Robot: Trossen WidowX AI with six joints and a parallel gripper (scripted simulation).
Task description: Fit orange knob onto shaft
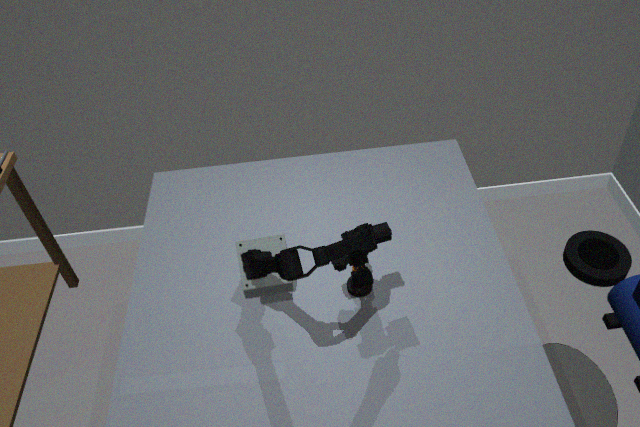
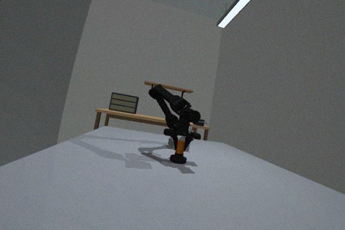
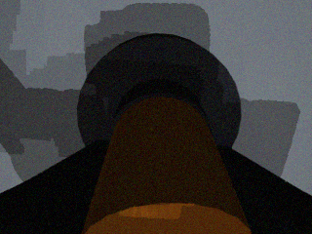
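Now: the round black pedestal 2 cm below my gripper tip. From my gripper tip the other things lie so: orange knob (3 cm above).
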